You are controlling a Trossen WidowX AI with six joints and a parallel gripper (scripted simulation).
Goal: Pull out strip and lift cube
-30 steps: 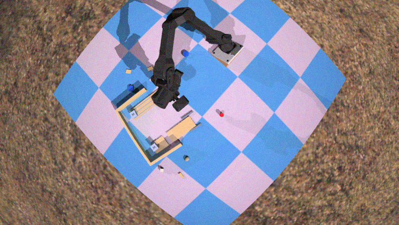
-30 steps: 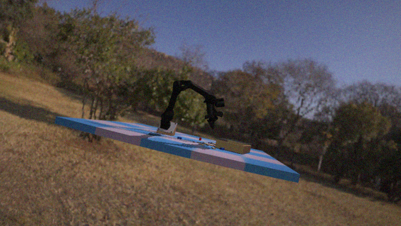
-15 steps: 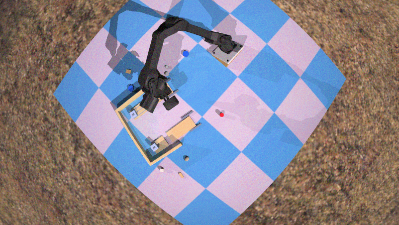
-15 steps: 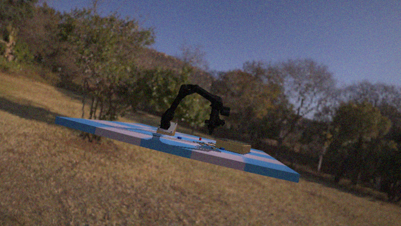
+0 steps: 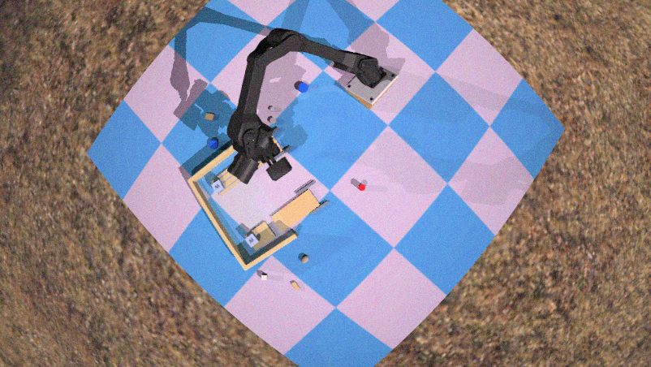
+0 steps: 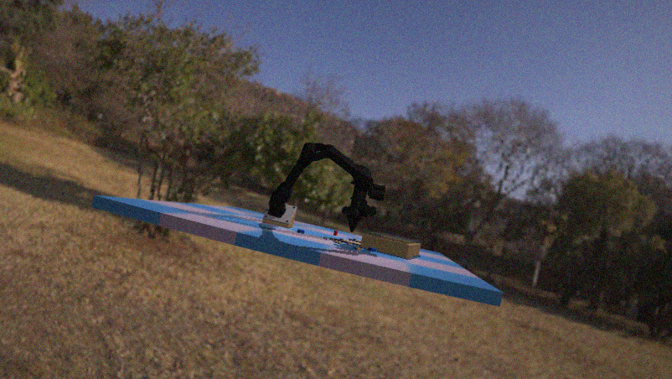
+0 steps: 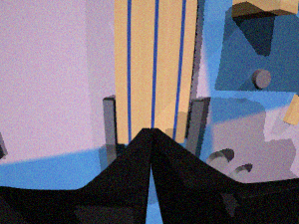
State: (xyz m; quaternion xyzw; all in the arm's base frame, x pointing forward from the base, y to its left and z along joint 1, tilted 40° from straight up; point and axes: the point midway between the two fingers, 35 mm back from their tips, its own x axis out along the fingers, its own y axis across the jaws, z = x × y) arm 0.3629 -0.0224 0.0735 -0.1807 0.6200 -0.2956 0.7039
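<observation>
Right now my gripper tip is 9 cm short of the strip, 4 cm above it and 2 cm to the left of it.
</observation>
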